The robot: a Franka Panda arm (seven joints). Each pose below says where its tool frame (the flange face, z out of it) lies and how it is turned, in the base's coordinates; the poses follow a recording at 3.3 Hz.
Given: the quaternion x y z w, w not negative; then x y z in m.
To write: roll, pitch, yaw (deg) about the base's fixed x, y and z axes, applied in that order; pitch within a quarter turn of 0, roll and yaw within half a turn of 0; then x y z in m. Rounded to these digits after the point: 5 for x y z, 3 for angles.
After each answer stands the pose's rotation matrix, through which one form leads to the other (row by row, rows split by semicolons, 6 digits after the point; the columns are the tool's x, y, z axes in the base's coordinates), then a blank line. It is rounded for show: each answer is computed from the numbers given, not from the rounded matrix.
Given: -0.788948 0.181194 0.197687 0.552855 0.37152 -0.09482 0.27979
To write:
-111.198 30.816 -4.496 0.37152 -0.09482 0.27979
0.856177 -0.504490 -0.111582; -0.067321 -0.323039 0.943988; -0.512278 -0.800709 -0.310542

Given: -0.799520 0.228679 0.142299 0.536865 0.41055 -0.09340 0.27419
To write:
-115.772 28.235 -13.982 0.41055 -0.09340 0.27419
0.854914 -0.518458 0.017998; -0.212876 -0.318963 0.923551; -0.473082 -0.793388 -0.383054

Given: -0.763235 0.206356 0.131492 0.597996 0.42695 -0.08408 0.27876
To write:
-106.248 26.585 -10.159 0.42695 -0.08408 0.27876
0.880254 -0.472260 0.046082; -0.157733 -0.199636 0.967091; -0.447519 -0.858555 -0.250221

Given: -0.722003 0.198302 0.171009 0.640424 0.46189 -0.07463 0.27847
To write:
-98.052 30.062 -4.461 0.46189 -0.07463 0.27847
0.862864 -0.505386 0.007057; -0.067313 -0.101066 0.992600; -0.500933 -0.856954 -0.121225

